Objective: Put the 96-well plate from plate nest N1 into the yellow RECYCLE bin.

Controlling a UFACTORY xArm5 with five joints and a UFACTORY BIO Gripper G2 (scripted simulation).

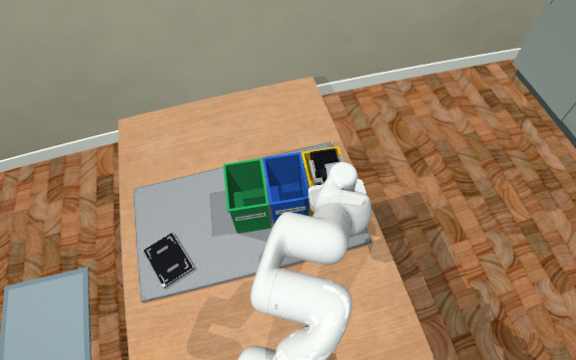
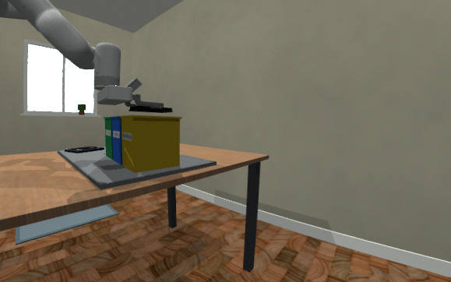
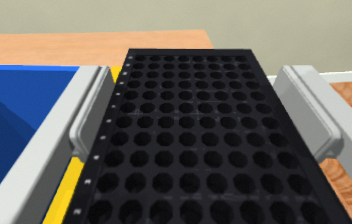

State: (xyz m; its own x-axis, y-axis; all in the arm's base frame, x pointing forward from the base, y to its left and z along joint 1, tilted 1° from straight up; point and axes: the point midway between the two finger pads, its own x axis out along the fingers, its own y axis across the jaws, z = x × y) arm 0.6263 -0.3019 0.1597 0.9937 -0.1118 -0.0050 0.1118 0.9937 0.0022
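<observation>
My gripper is now 130 mm above the yellow recycle bin. Round my hand: blue bin (10 mm ahead, 130 mm to the left, 130 mm below); then black 96-well plate (10 mm below); then green bin (30 mm ahead, 260 mm to the left, 130 mm below).
</observation>
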